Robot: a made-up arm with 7 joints. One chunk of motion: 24 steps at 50 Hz.
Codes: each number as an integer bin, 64 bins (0 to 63) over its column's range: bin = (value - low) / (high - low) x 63, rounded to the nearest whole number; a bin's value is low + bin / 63 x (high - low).
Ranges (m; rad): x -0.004..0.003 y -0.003..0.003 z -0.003..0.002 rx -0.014..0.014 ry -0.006..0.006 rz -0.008..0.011
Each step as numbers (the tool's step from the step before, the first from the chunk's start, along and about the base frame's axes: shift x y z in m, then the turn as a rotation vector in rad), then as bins.
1 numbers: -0.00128 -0.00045 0.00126 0.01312 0.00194 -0.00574
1 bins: 24 27 54 61 42 7
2 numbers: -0.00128 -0.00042 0.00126 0.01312 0.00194 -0.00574
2 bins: 24 27 54 61 42 7
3 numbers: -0.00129 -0.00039 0.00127 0.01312 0.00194 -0.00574
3 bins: 24 27 54 61 42 7
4 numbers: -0.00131 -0.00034 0.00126 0.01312 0.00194 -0.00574
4 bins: 24 28 54 61 42 7
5 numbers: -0.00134 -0.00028 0.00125 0.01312 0.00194 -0.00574
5 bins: 24 29 54 61 42 7
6 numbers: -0.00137 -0.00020 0.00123 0.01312 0.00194 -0.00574
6 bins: 24 29 53 61 42 7
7 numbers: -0.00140 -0.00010 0.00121 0.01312 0.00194 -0.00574
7 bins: 23 30 53 61 42 7
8 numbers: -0.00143 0.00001 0.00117 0.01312 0.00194 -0.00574
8 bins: 23 32 53 61 42 7
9 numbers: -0.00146 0.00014 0.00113 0.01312 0.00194 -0.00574
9 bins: 23 33 52 61 42 7
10 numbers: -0.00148 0.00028 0.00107 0.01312 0.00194 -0.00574
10 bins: 23 34 51 61 42 7
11 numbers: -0.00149 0.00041 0.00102 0.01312 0.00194 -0.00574
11 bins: 23 36 51 61 42 7
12 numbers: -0.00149 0.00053 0.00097 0.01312 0.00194 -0.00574
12 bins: 23 37 50 61 42 7
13 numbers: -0.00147 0.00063 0.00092 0.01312 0.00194 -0.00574
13 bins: 23 38 49 61 42 7
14 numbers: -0.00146 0.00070 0.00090 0.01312 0.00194 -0.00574
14 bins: 23 39 49 61 42 7
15 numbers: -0.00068 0.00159 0.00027 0.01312 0.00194 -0.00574
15 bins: 30 48 41 61 42 7
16 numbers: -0.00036 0.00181 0.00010 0.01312 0.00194 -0.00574
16 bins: 33 51 39 61 42 7
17 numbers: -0.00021 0.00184 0.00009 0.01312 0.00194 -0.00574
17 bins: 34 51 39 61 42 7
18 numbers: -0.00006 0.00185 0.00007 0.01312 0.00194 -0.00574
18 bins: 35 51 39 61 42 7
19 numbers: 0.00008 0.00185 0.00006 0.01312 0.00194 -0.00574
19 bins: 37 51 39 61 42 7
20 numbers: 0.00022 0.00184 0.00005 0.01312 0.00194 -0.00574
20 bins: 38 51 38 61 42 7
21 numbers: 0.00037 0.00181 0.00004 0.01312 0.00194 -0.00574
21 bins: 39 51 38 61 42 7
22 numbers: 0.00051 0.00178 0.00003 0.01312 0.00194 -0.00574
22 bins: 41 50 38 61 42 7
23 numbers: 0.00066 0.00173 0.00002 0.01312 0.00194 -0.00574
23 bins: 42 50 38 61 42 7
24 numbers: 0.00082 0.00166 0.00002 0.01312 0.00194 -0.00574
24 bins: 43 49 38 61 42 7
